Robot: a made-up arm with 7 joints. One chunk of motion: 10 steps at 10 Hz.
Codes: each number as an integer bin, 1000 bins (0 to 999) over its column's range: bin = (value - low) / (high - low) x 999, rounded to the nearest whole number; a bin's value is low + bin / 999 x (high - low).
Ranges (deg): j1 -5.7..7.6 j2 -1.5..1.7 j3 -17..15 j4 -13.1..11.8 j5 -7.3..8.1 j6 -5.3..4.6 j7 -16.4..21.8
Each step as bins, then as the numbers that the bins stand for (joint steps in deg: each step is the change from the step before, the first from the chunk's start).
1 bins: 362 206 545 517 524 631 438
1 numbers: -0.881 -0.840 0.457 -0.214 0.778 0.953 0.348
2 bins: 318 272 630 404 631 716 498
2 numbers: -1.466 -0.629 3.180 -3.030 2.427 1.795 2.643
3 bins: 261 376 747 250 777 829 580
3 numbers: -2.225 -0.296 6.928 -6.869 4.678 2.915 5.778
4 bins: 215 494 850 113 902 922 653
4 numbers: -2.838 0.082 10.227 -10.283 6.605 3.837 8.570
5 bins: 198 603 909 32 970 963 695
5 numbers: -3.064 0.432 12.117 -12.302 7.653 4.243 10.176
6 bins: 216 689 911 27 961 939 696
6 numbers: -2.824 0.707 12.181 -12.427 7.514 4.005 10.214
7 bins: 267 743 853 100 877 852 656
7 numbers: -2.145 0.880 10.323 -10.608 6.219 3.143 8.684
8 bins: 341 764 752 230 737 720 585
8 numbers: -1.160 0.947 7.088 -7.367 4.061 1.835 5.969
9 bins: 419 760 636 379 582 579 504
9 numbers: -0.122 0.934 3.372 -3.653 1.672 0.438 2.872
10 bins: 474 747 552 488 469 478 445
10 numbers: 0.611 0.893 0.682 -0.937 -0.070 -0.563 0.616
